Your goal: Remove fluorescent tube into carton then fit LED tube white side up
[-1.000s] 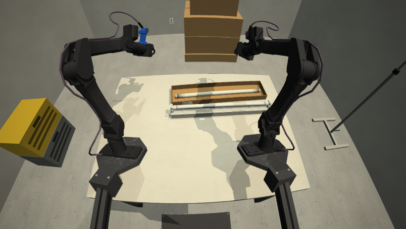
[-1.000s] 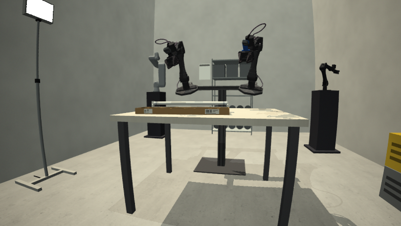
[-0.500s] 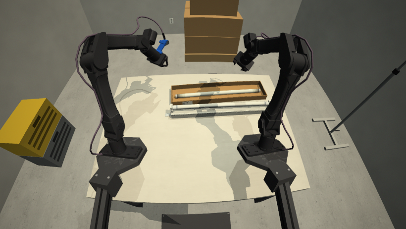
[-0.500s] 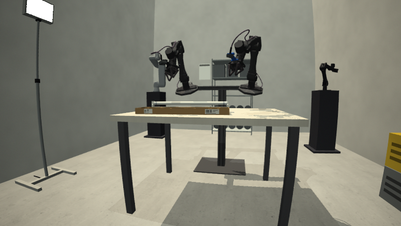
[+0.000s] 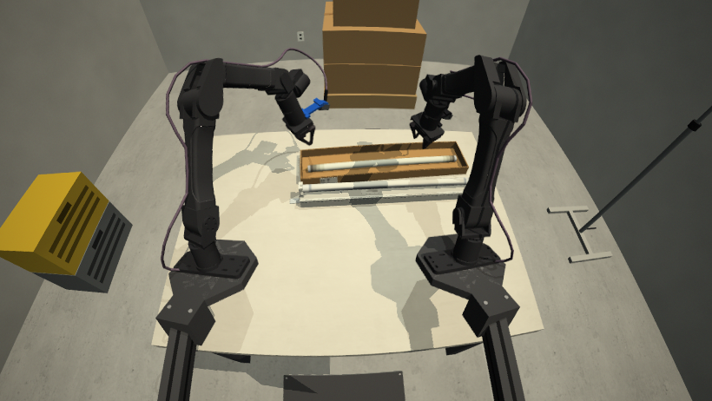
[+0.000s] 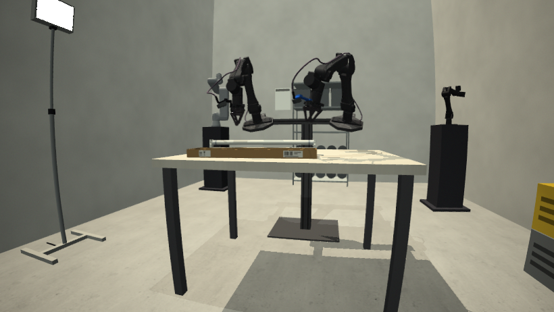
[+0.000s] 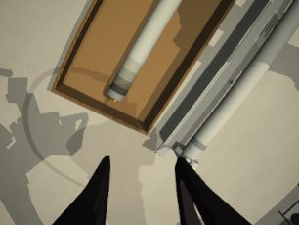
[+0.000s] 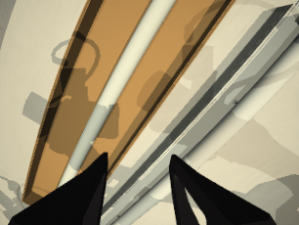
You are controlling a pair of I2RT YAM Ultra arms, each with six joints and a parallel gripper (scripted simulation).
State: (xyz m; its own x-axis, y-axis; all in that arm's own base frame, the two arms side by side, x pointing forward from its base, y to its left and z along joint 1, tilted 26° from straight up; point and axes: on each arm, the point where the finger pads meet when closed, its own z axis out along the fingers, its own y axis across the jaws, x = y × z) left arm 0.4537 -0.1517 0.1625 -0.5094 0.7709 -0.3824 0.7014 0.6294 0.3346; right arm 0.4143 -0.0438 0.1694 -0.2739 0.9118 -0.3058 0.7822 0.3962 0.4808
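Right now my right hand is 120 mm above the white light fixture, 100 mm to the right of it and 100 mm past it. Also, from my right hand: old fluorescent tube (160 mm below, 100 mm to the left, 50 mm ahead); LED tube (110 mm below, 100 mm to the left, 100 mm behind); brown carton (150 mm below, 100 mm to the left, 60 mm ahead).
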